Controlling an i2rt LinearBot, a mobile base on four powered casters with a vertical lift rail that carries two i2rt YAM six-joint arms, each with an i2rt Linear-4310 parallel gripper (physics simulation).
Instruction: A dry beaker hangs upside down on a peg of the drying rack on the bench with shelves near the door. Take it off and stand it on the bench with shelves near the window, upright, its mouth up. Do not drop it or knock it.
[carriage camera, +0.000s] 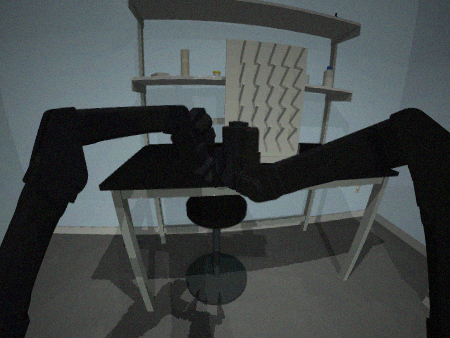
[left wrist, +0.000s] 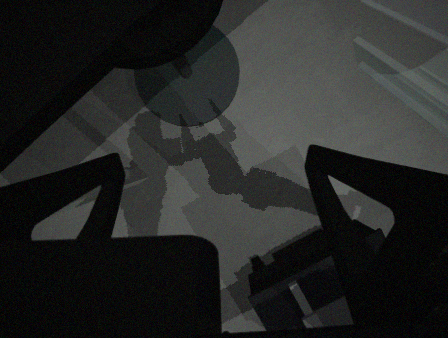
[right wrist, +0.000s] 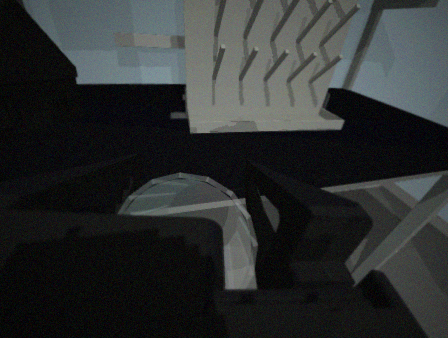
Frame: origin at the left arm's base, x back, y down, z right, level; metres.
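Where they show: left gripper, fingertip midpoint: (carriage camera: 203, 182) (left wrist: 214, 159); right gripper, fingertip midpoint: (right wrist: 193, 165).
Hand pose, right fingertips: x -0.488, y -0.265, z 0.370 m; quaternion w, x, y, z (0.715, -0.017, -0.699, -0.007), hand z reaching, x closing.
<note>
After its pixels a point has its place.
My right gripper (right wrist: 193, 165) @(y -0.265, x -0.488, z 0.370 m) is shut on the clear glass beaker (right wrist: 202, 195) @(y -0.273, x -0.452, z 0.377 m), whose rounded outline shows between the fingers; which end is its mouth I cannot tell. It is in front of the drying rack (carriage camera: 232, 75) @(y -0.567, x -0.954, z 0.352 m) (right wrist: 200, 95) @(y -0.183, x -0.955, z 0.355 m), apart from it. The pegs that show are bare. The rack stands on the black-topped bench with shelves (carriage camera: 135, 170) @(y -0.120, x -0.693, z -0.091 m) (right wrist: 390, 135) @(y -0.120, x -0.883, z 0.943 m). In the carriage view the right wrist hides its fingers and the beaker. My left gripper (left wrist: 214, 159) @(y -0.165, x -0.489, z 0.268 m) is open and empty, pointing down; in the carriage view its wrist is close beside the right one. The window bench does not show.
A stool (carriage camera: 216, 210) @(y 0.134, x -0.789, z 0.287 m) (left wrist: 195, 95) @(y 0.763, x -0.765, z 0.268 m) stands at the bench's front, below both wrists. The shelf (carriage camera: 175, 81) @(y -0.558, x -1.115, z -0.002 m) holds a tan cylinder (carriage camera: 185, 62) @(y -0.673, x -1.125, z 0.061 m), a small yellow-topped jar (carriage camera: 216, 74) @(y -0.614, x -1.224, z 0.245 m) and a blue-capped bottle (carriage camera: 328, 76) @(y -0.675, x -1.365, z 1.083 m). The upper shelf (carriage camera: 240, 14) @(y -1.015, x -1.250, z 0.393 m) overhangs the rack.
</note>
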